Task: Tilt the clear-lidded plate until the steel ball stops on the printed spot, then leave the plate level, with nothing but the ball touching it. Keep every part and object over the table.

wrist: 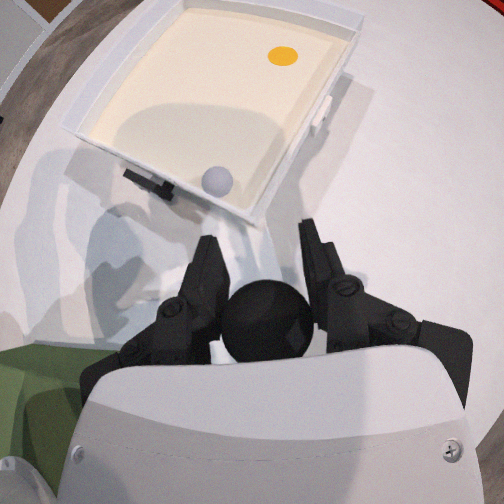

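Note:
The square plate (220, 100) has a cream floor and white rim and sits in the upper half of the wrist view. An orange printed spot (282, 55) lies near its far right corner. The grey steel ball (217, 180) rests against the near rim, far from the spot. My gripper (260, 240) is open and empty, its two black fingers just short of the plate's near corner, not touching it. A small white tab (321, 113) sticks out from the plate's right side.
A small black part (150, 184) shows under the plate's near-left edge. The round white table top ends at a dark wooden floor at the upper left (30, 100). A green surface (30, 400) lies at the lower left.

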